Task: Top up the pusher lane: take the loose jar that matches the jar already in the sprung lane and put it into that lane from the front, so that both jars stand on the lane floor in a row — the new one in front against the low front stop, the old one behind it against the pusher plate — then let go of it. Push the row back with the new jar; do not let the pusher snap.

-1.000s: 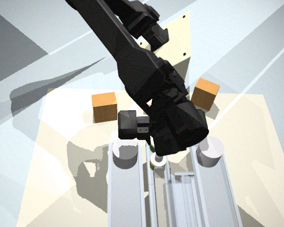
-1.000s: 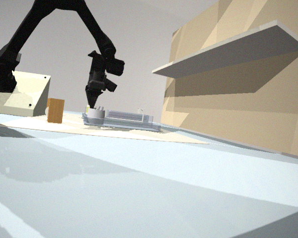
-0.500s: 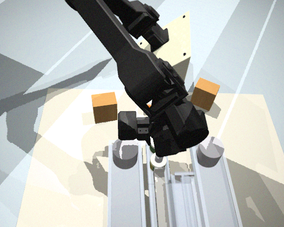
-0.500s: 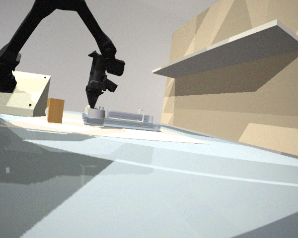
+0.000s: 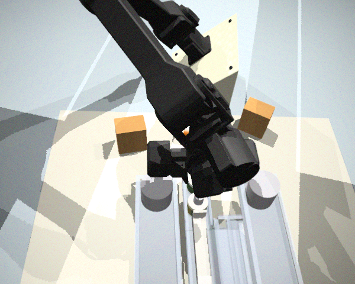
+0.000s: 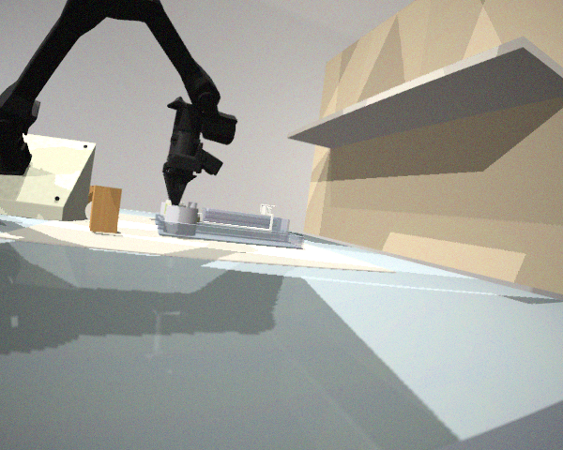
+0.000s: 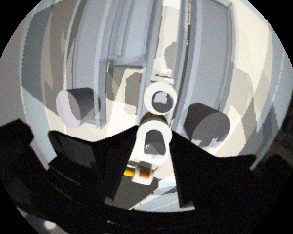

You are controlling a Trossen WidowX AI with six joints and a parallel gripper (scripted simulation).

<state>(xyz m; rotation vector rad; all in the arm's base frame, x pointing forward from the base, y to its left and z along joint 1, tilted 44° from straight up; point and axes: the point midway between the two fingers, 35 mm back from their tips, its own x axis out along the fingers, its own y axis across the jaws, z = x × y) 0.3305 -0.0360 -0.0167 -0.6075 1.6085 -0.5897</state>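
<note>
The grey lane rack is 14 cm ahead of my gripper tip, 3 cm to the left of it and 3 cm below it. Round my gripper tip: red mark (22 cm ahead, 5 cm to the left, 2 cm above); shelf (50 cm ahead, 32 cm above, 2 cm to the left).
</note>
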